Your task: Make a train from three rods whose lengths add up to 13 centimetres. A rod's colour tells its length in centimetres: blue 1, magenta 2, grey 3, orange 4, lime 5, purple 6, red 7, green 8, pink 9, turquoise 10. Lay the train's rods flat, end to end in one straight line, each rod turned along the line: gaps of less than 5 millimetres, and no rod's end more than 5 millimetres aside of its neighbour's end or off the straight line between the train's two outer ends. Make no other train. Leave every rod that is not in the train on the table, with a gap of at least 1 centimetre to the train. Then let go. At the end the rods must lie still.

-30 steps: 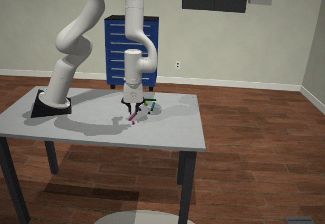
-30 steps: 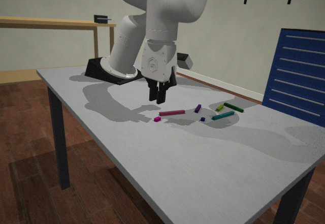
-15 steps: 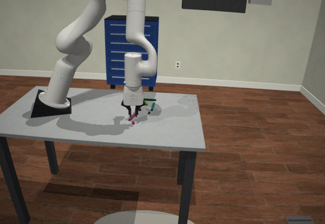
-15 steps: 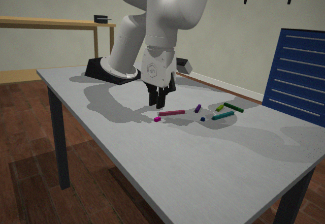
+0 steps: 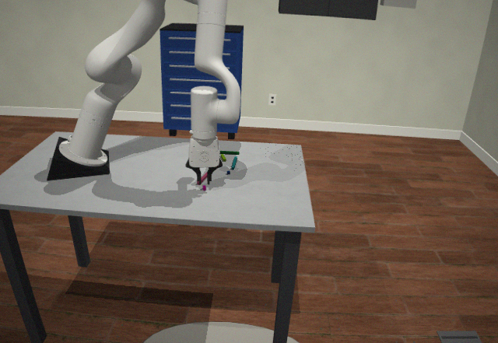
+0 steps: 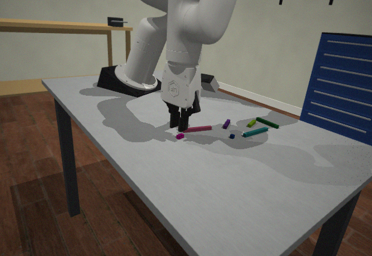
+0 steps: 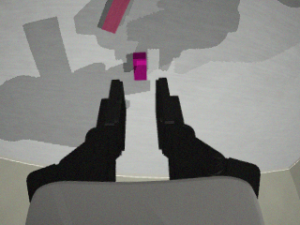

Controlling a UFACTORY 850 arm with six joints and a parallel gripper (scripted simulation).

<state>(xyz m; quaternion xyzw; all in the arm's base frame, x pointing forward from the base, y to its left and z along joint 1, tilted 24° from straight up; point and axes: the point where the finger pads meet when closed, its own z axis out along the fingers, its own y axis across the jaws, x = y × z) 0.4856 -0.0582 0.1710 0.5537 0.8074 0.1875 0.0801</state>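
Now: hand 5 cm above the magenta rod and 1 cm to the right of it. The rest, counted from my hand: purple rod: 18 cm to the left, 5 cm below, 4 cm behind; then pink rod: 7 cm to the left, 5 cm below, 3 cm behind; then blue rod: 15 cm to the left, 5 cm below, 4 cm ahead.
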